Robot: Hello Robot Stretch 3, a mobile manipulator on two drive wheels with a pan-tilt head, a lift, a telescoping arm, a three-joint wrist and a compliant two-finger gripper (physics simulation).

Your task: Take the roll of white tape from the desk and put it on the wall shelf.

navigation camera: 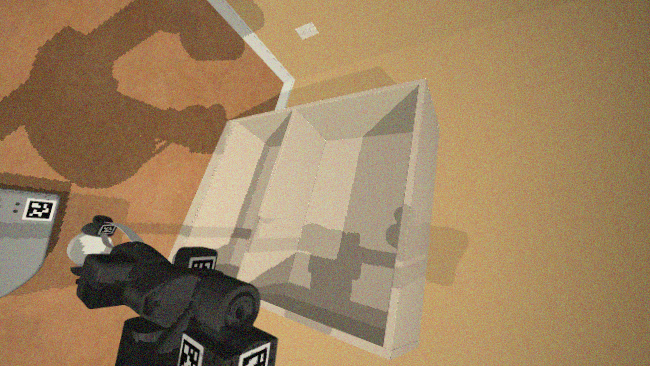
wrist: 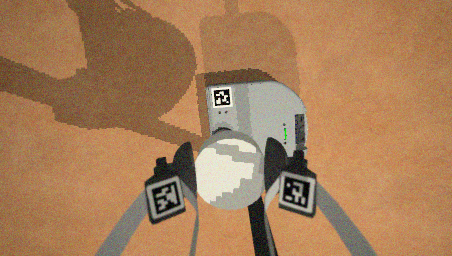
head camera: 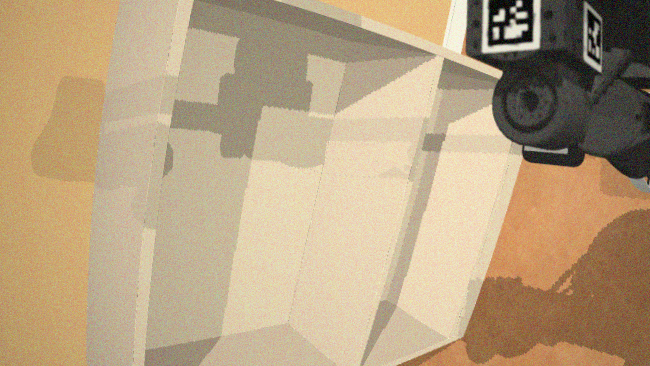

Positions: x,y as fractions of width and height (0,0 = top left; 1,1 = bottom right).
A roll of white tape shows in the navigation camera view (0.12,0.67) and in the wrist view (0.51,0.65); in the head camera view it is out of frame.
